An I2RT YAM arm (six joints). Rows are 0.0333 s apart.
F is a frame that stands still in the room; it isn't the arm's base.
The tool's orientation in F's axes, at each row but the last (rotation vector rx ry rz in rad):
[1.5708 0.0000 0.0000]
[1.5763 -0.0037 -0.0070]
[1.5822 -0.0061 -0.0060]
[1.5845 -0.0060 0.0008]
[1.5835 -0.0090 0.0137]
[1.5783 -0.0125 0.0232]
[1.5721 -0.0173 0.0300]
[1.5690 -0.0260 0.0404]
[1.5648 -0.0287 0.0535]
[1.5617 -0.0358 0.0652]
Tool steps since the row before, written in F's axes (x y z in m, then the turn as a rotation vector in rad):
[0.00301 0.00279 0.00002 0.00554 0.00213 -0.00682]
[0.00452 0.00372 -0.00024 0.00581 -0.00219 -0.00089]
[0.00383 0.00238 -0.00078 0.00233 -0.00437 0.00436]
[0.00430 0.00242 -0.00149 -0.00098 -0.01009 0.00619]
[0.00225 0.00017 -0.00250 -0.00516 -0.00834 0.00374]
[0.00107 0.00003 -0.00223 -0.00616 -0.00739 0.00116]
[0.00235 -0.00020 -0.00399 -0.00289 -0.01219 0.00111]
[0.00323 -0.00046 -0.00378 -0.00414 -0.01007 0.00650]
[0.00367 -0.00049 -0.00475 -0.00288 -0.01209 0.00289]
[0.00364 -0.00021 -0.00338 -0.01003 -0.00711 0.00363]
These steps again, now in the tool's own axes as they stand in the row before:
[0.00301 0.00002 -0.00279 0.00554 -0.00682 -0.00213]
[0.00450 -0.00025 -0.00375 0.00583 -0.00087 0.00216]
[0.00381 -0.00081 -0.00240 0.00236 0.00441 0.00430]
[0.00429 -0.00154 -0.00241 -0.00092 0.00633 0.01001]
[0.00221 -0.00253 -0.00013 -0.00513 0.00392 0.00828]
[0.00102 -0.00225 -0.00001 -0.00618 0.00136 0.00734]
[0.00223 -0.00406 0.00022 -0.00295 0.00122 0.01216]
[0.00306 -0.00391 0.00048 -0.00395 0.00666 0.01004]
[0.00341 -0.00494 0.00052 -0.00292 0.00297 0.01206]
[0.00341 -0.00361 0.00025 -0.00991 0.00421 0.00696]

